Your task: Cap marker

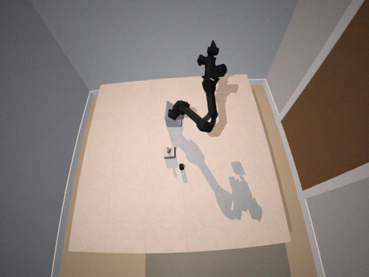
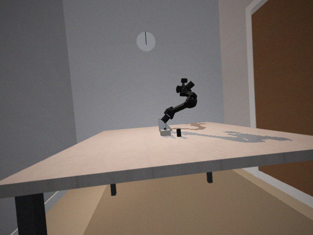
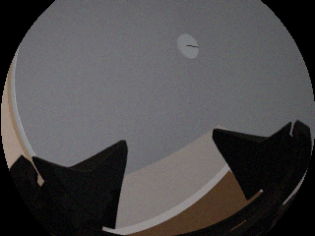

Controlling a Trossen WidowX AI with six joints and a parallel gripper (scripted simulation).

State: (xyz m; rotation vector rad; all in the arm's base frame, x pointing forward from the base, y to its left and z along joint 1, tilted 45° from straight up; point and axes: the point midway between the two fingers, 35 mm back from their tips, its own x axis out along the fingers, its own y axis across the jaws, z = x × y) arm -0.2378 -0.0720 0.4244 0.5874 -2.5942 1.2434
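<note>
Now: gripper tip 630 mm short of the dark cap, 420 mm above it and 160 mm to the left of it. The rest, counted from my gripper tip: grey holder block (530 mm ahead, 430 mm below, 250 mm to the right).
</note>
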